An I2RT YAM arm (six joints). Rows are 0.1 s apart.
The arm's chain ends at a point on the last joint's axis. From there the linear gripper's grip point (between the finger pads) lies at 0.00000 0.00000 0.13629 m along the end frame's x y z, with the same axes.
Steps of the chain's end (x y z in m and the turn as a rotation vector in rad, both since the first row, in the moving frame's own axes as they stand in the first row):
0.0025 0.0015 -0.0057 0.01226 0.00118 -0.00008
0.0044 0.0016 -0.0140 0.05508 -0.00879 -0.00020
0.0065 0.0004 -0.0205 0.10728 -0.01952 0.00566
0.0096 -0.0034 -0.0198 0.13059 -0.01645 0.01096
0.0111 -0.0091 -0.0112 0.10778 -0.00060 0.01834
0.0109 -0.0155 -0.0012 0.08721 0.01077 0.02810
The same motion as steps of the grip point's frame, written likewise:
0.0027 -0.0002 -0.0057 0.01226 0.00118 -0.00008
0.0032 -0.0059 -0.0142 0.05508 -0.00879 -0.00020
0.0039 -0.0142 -0.0213 0.10728 -0.01952 0.00566
0.0075 -0.0212 -0.0210 0.13059 -0.01645 0.01096
0.0112 -0.0238 -0.0120 0.10778 -0.00060 0.01834
0.0125 -0.0273 -0.0017 0.08721 0.01077 0.02810

